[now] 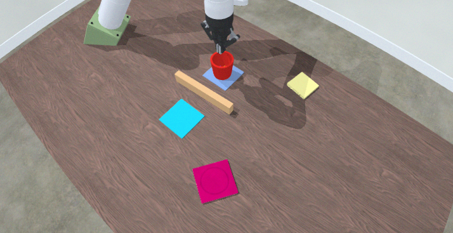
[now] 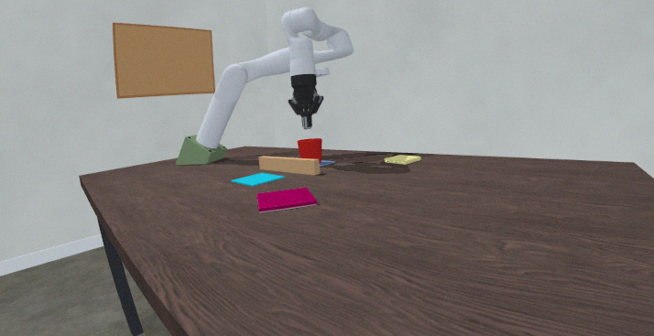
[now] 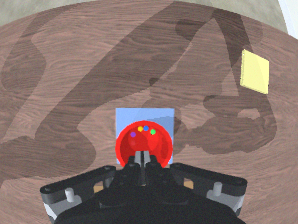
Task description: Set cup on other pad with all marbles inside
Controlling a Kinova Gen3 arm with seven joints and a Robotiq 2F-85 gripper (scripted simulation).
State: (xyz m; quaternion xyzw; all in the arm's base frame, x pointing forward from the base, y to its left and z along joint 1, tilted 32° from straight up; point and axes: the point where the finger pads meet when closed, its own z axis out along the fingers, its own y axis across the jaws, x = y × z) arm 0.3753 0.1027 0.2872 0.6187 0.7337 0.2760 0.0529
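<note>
The red cup is 100 mm below my hand. From my hand the other things lie so: tan rail 30 mm ahead, 100 mm to the right, 120 mm below; cyan pad 60 mm ahead, 200 mm to the right, 130 mm below.
</note>
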